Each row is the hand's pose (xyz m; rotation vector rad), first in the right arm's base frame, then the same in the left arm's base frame.
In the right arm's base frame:
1: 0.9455 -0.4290 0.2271 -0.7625 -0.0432 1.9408
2: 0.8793 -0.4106 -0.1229 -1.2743 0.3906 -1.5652
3: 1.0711 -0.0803 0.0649 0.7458 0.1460 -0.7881
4: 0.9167 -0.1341 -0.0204 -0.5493 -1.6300 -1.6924
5: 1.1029 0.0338 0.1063 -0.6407 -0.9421 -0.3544
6: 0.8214 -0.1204 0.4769 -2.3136 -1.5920 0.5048
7: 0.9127 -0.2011 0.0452 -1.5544 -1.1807 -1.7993
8: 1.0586 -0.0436 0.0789 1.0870 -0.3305 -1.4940
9: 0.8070 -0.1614 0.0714 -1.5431 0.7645 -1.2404
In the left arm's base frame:
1: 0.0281 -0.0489 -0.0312 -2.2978 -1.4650 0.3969
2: 0.3496 0.0351 0.0985 0.8294 -0.8975 -1.7917
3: 0.0332 0.3164 0.1426 1.3424 -1.6266 0.4694
4: 0.1956 0.2866 0.0606 -1.4059 1.5338 1.3568
5: -0.0383 0.4195 0.1413 0.2605 -2.8924 -0.9721
6: -0.1673 0.2158 -0.2856 1.2576 1.1649 1.6486
7: 0.1555 0.2092 0.0258 -0.9797 1.1634 2.3255
8: 0.0217 0.3505 0.1226 2.3634 -1.4505 0.3708
9: 0.1831 0.2489 -0.0795 0.3562 -0.6635 -1.7393

